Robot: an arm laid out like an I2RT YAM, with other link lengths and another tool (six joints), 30 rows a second.
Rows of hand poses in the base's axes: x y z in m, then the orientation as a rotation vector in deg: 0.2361 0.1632 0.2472 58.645 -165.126 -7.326; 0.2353 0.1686 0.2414 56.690 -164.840 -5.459; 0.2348 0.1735 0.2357 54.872 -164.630 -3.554; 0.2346 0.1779 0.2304 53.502 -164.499 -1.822; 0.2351 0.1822 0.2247 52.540 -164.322 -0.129; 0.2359 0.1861 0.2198 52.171 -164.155 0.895; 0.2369 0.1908 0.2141 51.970 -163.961 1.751; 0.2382 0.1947 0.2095 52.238 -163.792 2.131; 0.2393 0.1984 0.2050 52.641 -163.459 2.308; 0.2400 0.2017 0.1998 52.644 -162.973 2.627; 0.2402 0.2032 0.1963 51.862 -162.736 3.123; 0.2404 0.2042 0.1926 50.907 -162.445 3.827; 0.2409 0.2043 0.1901 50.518 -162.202 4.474; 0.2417 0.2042 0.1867 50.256 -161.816 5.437; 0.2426 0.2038 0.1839 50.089 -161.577 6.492
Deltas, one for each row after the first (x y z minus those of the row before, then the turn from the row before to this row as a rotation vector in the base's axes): -0.0008 0.0054 -0.0058 -1.516 0.552 -1.055; -0.0005 0.0049 -0.0057 -1.501 0.397 -1.000; -0.0002 0.0044 -0.0053 -1.310 0.191 -0.755; 0.0005 0.0043 -0.0057 -1.243 0.099 -0.496; 0.0008 0.0039 -0.0049 -0.740 0.046 -0.155; 0.0010 0.0047 -0.0057 -0.620 0.054 -0.051; 0.0013 0.0039 -0.0046 -0.251 0.002 0.220; 0.0011 0.0037 -0.0045 -0.151 0.157 0.328; 0.0007 0.0033 -0.0052 -0.340 0.372 0.110; 0.0002 0.0015 -0.0035 -0.490 0.314 -0.429; 0.0002 0.0010 -0.0037 -0.661 0.358 -0.521; 0.0005 0.0001 -0.0025 -0.533 0.177 -0.170; 0.0008 -0.0001 -0.0034 -0.756 0.202 -0.044; 0.0009 -0.0004 -0.0028 -0.758 0.017 -0.002
